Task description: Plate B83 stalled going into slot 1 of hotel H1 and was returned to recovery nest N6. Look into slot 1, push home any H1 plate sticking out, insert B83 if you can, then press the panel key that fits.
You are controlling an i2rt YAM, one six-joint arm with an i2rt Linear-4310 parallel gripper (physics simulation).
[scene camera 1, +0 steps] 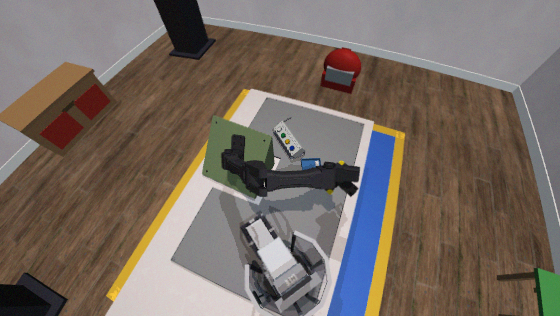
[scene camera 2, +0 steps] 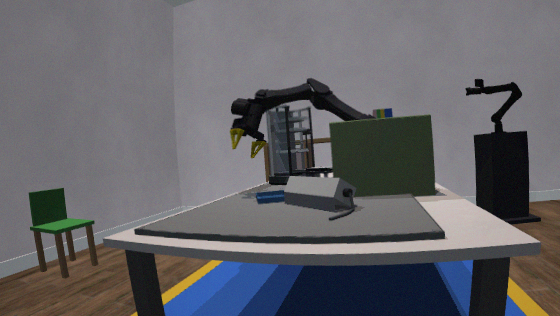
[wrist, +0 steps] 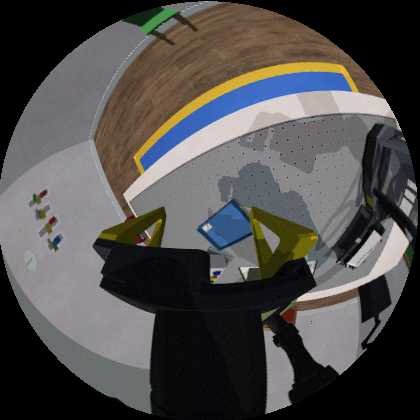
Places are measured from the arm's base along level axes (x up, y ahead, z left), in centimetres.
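Pixels of known places: gripper, fingertip midpoint: (scene camera 2: 243, 153) (wrist: 207, 210); arm's base, origin of the base link: (scene camera 1: 237, 154) (scene camera 2: 376, 150) (wrist: 270, 316).
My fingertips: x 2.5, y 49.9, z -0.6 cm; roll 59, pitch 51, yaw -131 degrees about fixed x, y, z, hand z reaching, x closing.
For each thing: its top centre in the pictures, then the offset to it from my fingertips. "*": a spot on its surface instead.
- grey panel box, middle of its top: (scene camera 2: 316, 176) (wrist: 204, 281) (scene camera 1: 288, 134) dx -8.0, dy -30.2, dz +24.1 cm
- tall shelved tower, middle of its top: (scene camera 1: 286, 274) (scene camera 2: 287, 104) dx +24.3, dy -10.5, dz -44.5 cm
- machine with a white top, middle of its top: (scene camera 1: 278, 260) dx +16.3, dy -14.1, dz -41.2 cm
- cable, surface spot: (scene camera 2: 342, 215) * dx -16.0, dy -37.3, dz +40.7 cm
My gripper (scene camera 1: 336, 177) (scene camera 2: 244, 152) (wrist: 207, 210) is open and empty, in the air above the pegboard. A blue rectangular piece (scene camera 1: 311, 163) (scene camera 2: 270, 196) (wrist: 227, 225) with a small white label lies flat on the pegboard; in the wrist view it shows between and beyond the fingers. Its label is not readable, so I cannot tell whether it is B83 or a nest. The grey panel box (scene camera 1: 288, 141) (scene camera 2: 314, 192) carries a row of coloured keys. A tall shelved tower (scene camera 2: 288, 150) stands farther along the table. Its slot 1 and any plate sticking out cannot be made out.
A green box (scene camera 1: 260, 137) (scene camera 2: 382, 155) stands beside the arm's base. A machine with a white top (scene camera 1: 275, 255) and clear angled panels around it stands at the near end of the table in the first scene view. A cable (scene camera 2: 342, 215) trails from the panel box.
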